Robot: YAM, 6 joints.
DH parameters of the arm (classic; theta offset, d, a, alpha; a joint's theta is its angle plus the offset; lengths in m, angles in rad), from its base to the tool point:
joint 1: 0 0.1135 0.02 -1.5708
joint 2: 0 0 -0.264 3.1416
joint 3: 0.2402 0 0.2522 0
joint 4: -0.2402 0 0.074 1.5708
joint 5: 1.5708 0 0 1.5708
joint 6: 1.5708 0.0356 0 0
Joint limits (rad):
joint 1: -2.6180..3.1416
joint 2: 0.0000..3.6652
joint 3: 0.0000..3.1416
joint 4: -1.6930..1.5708
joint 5: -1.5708..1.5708
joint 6: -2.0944..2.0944
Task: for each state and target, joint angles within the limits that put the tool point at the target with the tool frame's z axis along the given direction. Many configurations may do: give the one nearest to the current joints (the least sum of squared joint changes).
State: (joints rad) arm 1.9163 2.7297 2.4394 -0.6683 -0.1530 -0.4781
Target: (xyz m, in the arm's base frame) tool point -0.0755 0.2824 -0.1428 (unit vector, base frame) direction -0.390 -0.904 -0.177
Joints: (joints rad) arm 1.7642 3.1673 1.8030 -1.5627 -0.5900 -0.4781
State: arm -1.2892 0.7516 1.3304 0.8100 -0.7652 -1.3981
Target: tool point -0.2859 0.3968 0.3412 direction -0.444 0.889 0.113
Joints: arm -0.9339 0.0123 1.9158 1.1232 -0.1725 -1.3981
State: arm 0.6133 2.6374 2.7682 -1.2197 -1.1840 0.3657
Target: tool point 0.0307 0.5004 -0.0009 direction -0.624 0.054 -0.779
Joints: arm 1.4650 2.8136 2.1756 -0.9484 -0.6771 0.3657
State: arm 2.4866 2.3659 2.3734 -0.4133 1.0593 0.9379
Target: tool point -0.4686 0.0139 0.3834 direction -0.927 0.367 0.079
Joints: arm 3.1397 1.9186 1.7285 0.2751 0.3738 0.9379
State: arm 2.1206 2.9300 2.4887 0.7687 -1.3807 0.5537
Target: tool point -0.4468 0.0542 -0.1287 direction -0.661 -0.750 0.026
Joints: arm 2.9527 3.1625 1.6455 1.5681 -1.0367 0.5537
